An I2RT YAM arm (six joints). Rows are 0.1 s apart.
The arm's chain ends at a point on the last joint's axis. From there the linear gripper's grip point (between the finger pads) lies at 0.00 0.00 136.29 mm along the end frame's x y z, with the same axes.
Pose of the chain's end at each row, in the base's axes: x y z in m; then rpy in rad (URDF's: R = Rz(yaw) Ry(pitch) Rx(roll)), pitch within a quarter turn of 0, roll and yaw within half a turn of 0:
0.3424 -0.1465 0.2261 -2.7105 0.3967 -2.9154
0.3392 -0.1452 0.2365 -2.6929 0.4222 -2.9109
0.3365 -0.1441 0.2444 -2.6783 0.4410 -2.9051
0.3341 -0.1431 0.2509 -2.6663 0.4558 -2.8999
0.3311 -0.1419 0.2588 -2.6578 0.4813 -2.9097
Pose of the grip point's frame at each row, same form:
0.4018 -0.1913 0.1119 -2.7105 0.3967 -2.9154
0.4017 -0.1912 0.1245 -2.6929 0.4222 -2.9109
0.4014 -0.1911 0.1341 -2.6783 0.4410 -2.9051
0.4008 -0.1909 0.1421 -2.6663 0.4558 -2.8999
0.4000 -0.1908 0.1519 -2.6578 0.4813 -2.9097

